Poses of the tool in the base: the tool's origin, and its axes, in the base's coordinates. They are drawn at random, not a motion.
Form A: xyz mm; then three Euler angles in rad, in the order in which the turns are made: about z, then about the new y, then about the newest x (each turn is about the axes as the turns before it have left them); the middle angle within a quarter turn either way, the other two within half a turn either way.
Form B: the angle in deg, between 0 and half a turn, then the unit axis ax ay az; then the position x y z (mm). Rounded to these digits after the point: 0 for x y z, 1 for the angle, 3 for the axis.
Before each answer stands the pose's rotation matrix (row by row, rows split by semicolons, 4 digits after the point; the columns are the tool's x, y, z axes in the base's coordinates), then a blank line. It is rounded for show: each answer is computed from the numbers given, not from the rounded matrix.
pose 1, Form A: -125 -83 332 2.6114 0.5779 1.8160
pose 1, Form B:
-0.7226 -0.3344 0.6050; 0.4236 0.4774 0.7698; -0.5463 0.8126 -0.2033

136.4 0.031 0.835 0.550 -125 -83 332
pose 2, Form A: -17 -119 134 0.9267 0.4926 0.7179
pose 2, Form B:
0.5291 -0.4155 0.7399; 0.7046 0.7010 -0.1102; -0.4729 0.5796 0.6636

63.5 0.386 0.678 0.626 -17 -119 134
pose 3, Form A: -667 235 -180 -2.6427 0.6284 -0.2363
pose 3, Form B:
-0.7104 0.5860 -0.3898; -0.3871 -0.7879 -0.4790; -0.5879 -0.1894 0.7865

148.9 0.280 0.191 -0.941 -667 235 -180
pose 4, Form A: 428 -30 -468 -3.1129 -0.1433 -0.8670
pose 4, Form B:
-0.9893 -0.0903 0.1142; -0.0284 -0.6500 -0.7594; 0.1428 -0.7546 0.6405

178.0 0.071 -0.418 0.906 428 -30 -468
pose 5, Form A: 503 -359 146 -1.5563 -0.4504 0.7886
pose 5, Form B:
0.0131 0.7003 -0.7137; -0.9002 0.3190 0.2965; 0.4353 0.6386 0.6345

91.0 0.171 -0.575 -0.800 503 -359 146
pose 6, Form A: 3 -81 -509 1.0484 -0.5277 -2.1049
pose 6, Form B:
0.4311 0.6574 -0.6180; 0.7487 0.1216 0.6516; 0.5035 -0.7436 -0.4398

116.3 -0.778 -0.626 0.051 3 -81 -509
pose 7, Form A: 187 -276 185 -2.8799 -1.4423 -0.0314
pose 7, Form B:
-0.1238 0.2285 0.9656; -0.0332 -0.9735 0.2261; 0.9918 -0.0040 0.1281

169.9 -0.659 -0.075 -0.749 187 -276 185
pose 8, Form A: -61 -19 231 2.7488 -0.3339 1.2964
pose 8, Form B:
-0.8728 0.1877 0.4505; 0.3616 -0.3711 0.8553; 0.3277 0.9094 0.2560

173.7 0.246 0.559 0.792 -61 -19 231
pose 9, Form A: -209 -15 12 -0.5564 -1.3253 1.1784
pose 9, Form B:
0.2064 -0.5591 -0.8030; -0.1284 0.7981 -0.5887; 0.9700 0.2246 0.0929

87.2 0.407 -0.888 0.216 -209 -15 12
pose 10, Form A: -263 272 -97 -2.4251 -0.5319 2.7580
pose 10, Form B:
-0.6499 -0.4659 -0.6005; -0.5660 0.8240 -0.0266; 0.5072 0.3225 -0.7992

144.3 0.300 -0.950 -0.086 -263 272 -97
